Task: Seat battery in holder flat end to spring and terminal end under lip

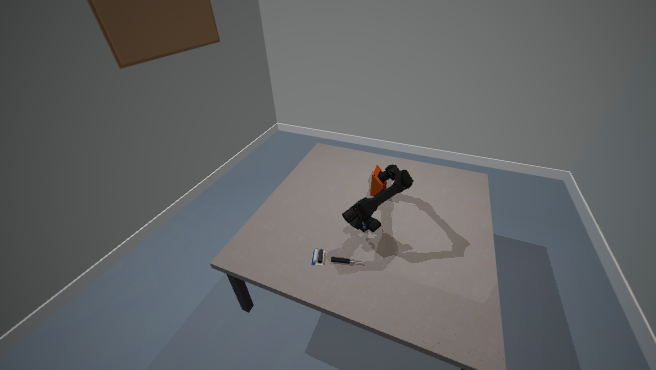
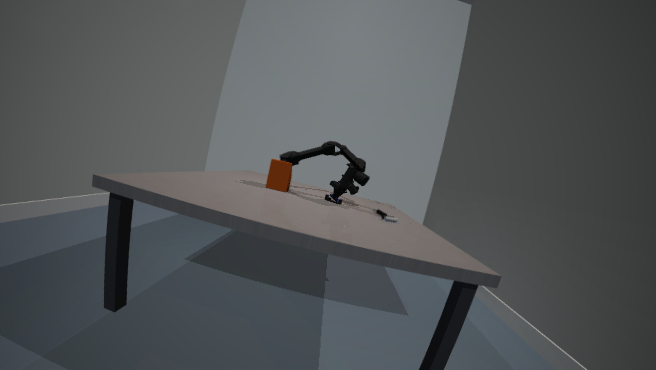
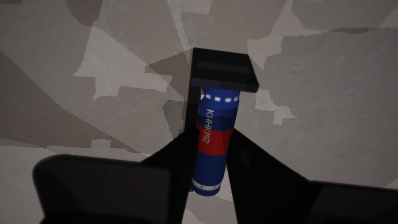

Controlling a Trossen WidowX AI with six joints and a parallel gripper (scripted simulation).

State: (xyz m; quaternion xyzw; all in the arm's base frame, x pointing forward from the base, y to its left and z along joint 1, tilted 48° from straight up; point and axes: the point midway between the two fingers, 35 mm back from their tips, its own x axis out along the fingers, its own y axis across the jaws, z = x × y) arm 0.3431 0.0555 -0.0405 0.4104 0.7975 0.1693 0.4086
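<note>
Now: gripper tip 1 cm below the battery. The rest, counted from my gripper tip: screwdriver 26 cm ahead, 2 cm to the right, 1 cm below.
</note>
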